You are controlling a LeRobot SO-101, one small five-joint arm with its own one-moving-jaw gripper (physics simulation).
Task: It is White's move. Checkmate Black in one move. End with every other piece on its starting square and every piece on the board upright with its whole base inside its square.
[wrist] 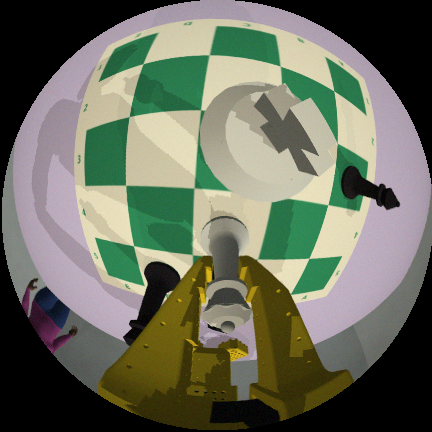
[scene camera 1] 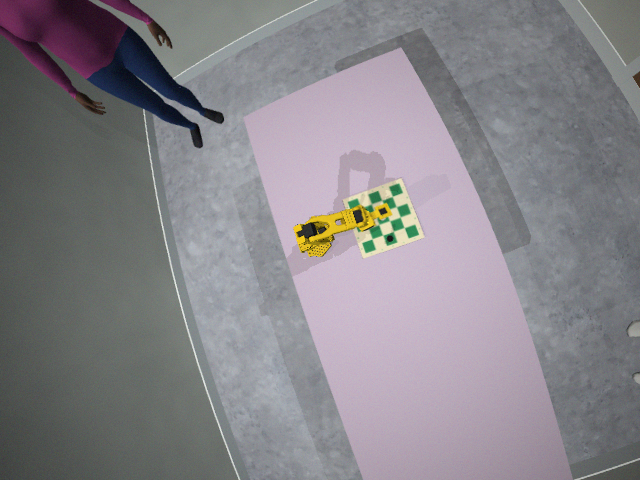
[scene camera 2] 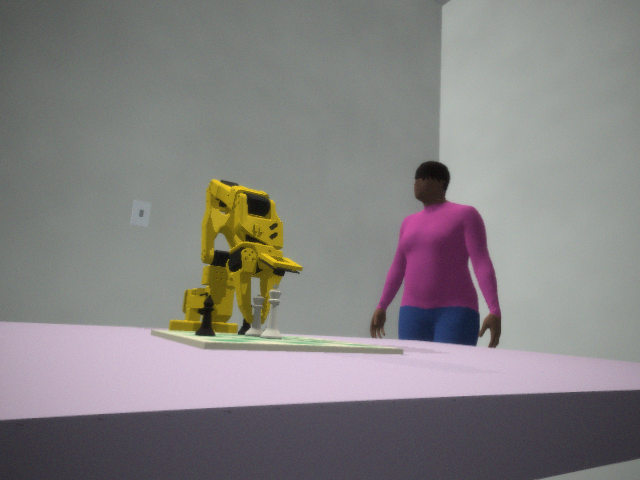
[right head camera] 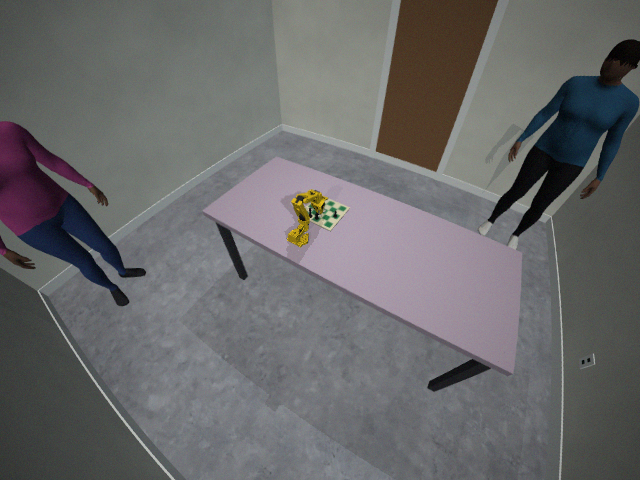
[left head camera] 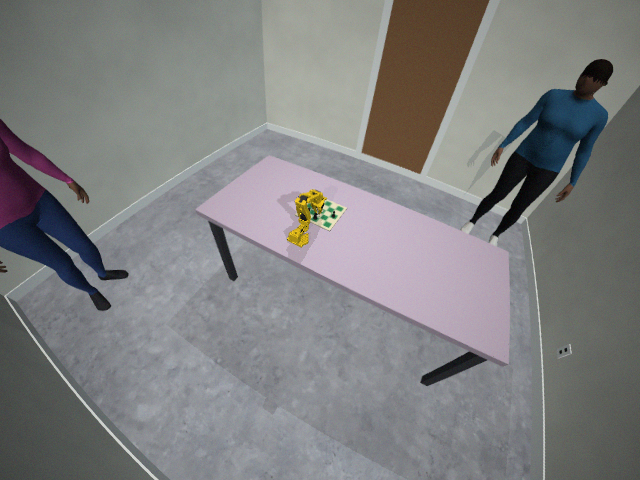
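Seen in the pictures: end effector, tool point: [wrist: 211, 265] [scene camera 2: 259, 320] [right head camera: 318, 212] [left head camera: 316, 212]; arm's base, origin of the base link: [wrist: 210, 343] [scene camera 1: 322, 239] [right head camera: 300, 236] [left head camera: 300, 236].
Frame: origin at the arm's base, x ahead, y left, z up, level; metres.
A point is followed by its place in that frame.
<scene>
The green and cream chessboard [wrist: 160, 150] {z 0.006, x 0.224, y 0.033 m} [scene camera 1: 419, 235] {z 0.006, x 0.318, y -0.102 m} [scene camera 2: 361, 348] {z 0.005, x 0.335, y 0.047 m} lies in front of the arm. My gripper [wrist: 224, 267] {z 0.026, x 0.178, y 0.005 m} [scene camera 2: 256, 319] {z 0.026, x 0.178, y 0.005 m} is down over it, its jaws pressing on both sides of the white queen [wrist: 225, 255] {z 0.028, x 0.186, y 0.000 m} [scene camera 2: 254, 322] {z 0.023, x 0.184, y -0.005 m}. She is upright, her base on C4. The white king [wrist: 260, 145] [scene camera 2: 272, 317] {z 0.030, x 0.229, y -0.003 m} stands upright on C3, close to the camera. A slim black piece [wrist: 351, 182] {z 0.013, x 0.222, y -0.071 m} [scene camera 1: 389, 238] {z 0.042, x 0.217, y -0.079 m} [scene camera 2: 206, 320] {z 0.022, x 0.226, y -0.080 m} stands on A3. Another black piece [wrist: 155, 290] {z 0.025, x 0.152, y 0.036 m} stands left of the jaws, around D5. The C5 square is mostly hidden by queen and jaws.
The long pink table [left head camera: 392, 248] {z 0.000, x 0.185, y -0.443 m} [right head camera: 403, 253] {z 0.000, x 0.182, y -0.495 m} [scene camera 1: 413, 351] {z 0.000, x 0.170, y -0.464 m} holds the board and the yellow arm [left head camera: 302, 209] {z 0.191, x -0.003, y -0.007 m} [right head camera: 299, 209] {z 0.200, x -0.009, y -0.010 m} [scene camera 1: 336, 222] {z 0.218, x 0.085, y -0.003 m}. Two people stand beyond the table: one in pink [left head camera: 20, 180] [scene camera 2: 439, 258], one in blue [left head camera: 566, 124] [right head camera: 594, 113].
</scene>
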